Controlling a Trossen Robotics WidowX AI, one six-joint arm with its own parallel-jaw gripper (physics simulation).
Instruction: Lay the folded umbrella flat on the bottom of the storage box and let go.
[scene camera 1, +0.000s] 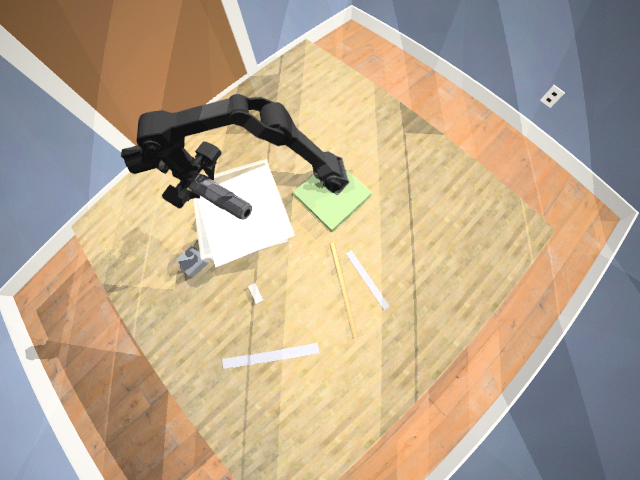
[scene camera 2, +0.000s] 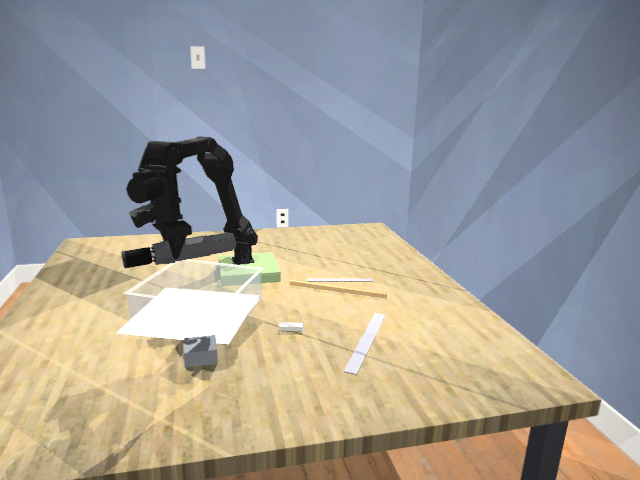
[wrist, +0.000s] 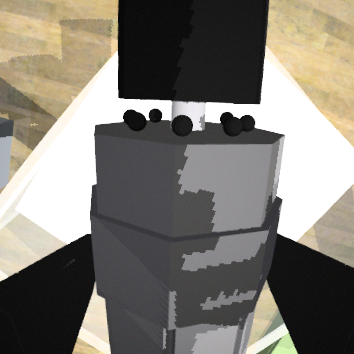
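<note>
The folded umbrella is a dark grey, faceted closed canopy with a black handle. My gripper is shut on its canopy, one finger on each side, and holds it nearly level above the storage box's rim height. The storage box is see-through with a pale rim and stands below the umbrella. A flat white sheet overlaps the box in the views and hides much of its bottom.
A grey block stands near the box. The arm's base is on a green slab. A small white block, a yellow stick and two pale strips lie on the table.
</note>
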